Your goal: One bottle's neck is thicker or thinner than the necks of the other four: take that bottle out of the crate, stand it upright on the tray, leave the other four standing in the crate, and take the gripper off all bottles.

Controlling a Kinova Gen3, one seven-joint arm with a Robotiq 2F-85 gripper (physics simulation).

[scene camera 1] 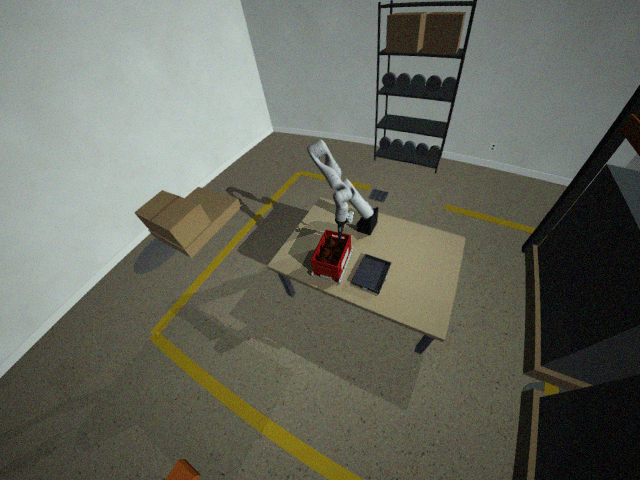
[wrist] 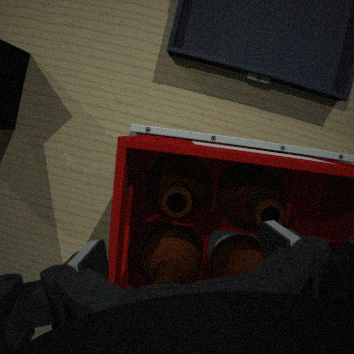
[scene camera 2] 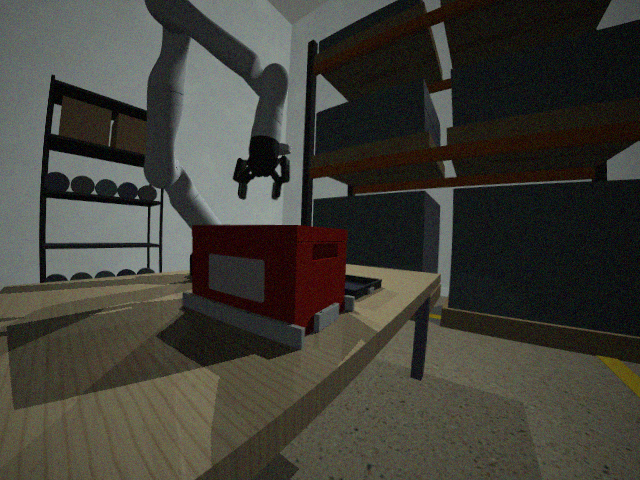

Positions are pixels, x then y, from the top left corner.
Labels:
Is the gripper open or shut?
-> Open.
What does the gripper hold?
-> Nothing.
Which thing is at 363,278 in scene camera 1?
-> A dark tray.

